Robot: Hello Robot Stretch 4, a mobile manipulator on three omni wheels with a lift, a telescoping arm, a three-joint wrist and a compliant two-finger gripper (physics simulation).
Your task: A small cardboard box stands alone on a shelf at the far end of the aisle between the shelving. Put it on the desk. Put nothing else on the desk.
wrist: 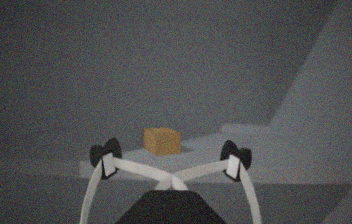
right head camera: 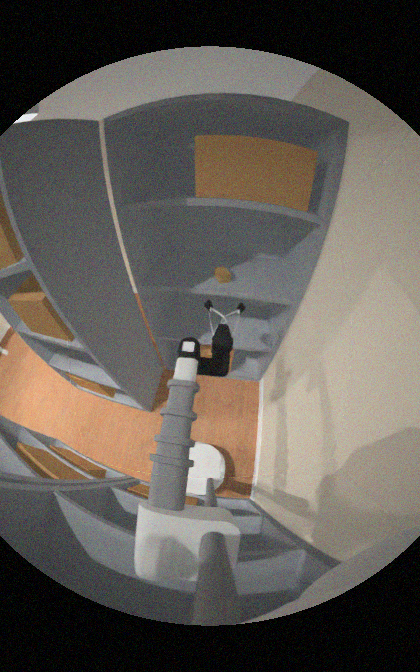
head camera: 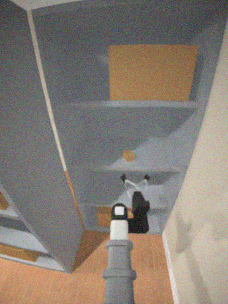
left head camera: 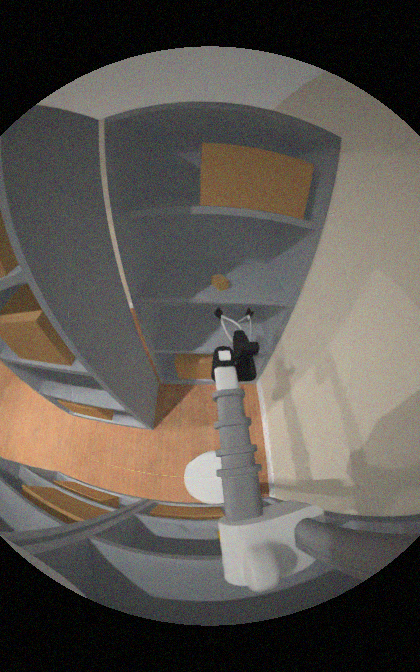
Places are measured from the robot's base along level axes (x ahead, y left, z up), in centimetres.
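Where they show: gripper, fingertip midpoint: (wrist: 171,152) (head camera: 134,175).
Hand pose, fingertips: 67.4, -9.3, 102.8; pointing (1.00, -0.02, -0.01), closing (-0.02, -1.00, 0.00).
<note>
Each offset is from my fingertips to the top centre of the thing, as dx, dy, dz. "spot": to the spot under its first point.
A small cardboard box @(+28.1, +2.0, -1.5) (head camera: 128,155) (left head camera: 220,282) (right head camera: 223,275) (wrist: 162,141) stands alone on a middle shelf @(spot: +15.4, -13.6, -8.1) (head camera: 150,169) (left head camera: 260,303) (right head camera: 260,297) (wrist: 280,175) of the far shelving. My gripper (head camera: 135,178) (left head camera: 234,313) (right head camera: 225,306) (wrist: 171,152) is open, with nothing between its fingertips. It is in front of the shelf, on the near side of the box. In the wrist view the box shows beyond the fingertips, a little left of midway between them. The desk does not show in these views.
A large cardboard box @(+32.2, -9.2, +66.3) (head camera: 152,72) (left head camera: 255,180) (right head camera: 255,172) stands on the shelf above. Another box @(+33.5, +10.5, -70.9) (head camera: 104,217) (left head camera: 192,366) is low down, partly behind the arm. A grey shelving side panel (head camera: 45,150) (left head camera: 75,250) bounds the left, a beige wall (head camera: 200,210) (left head camera: 340,350) the right.
</note>
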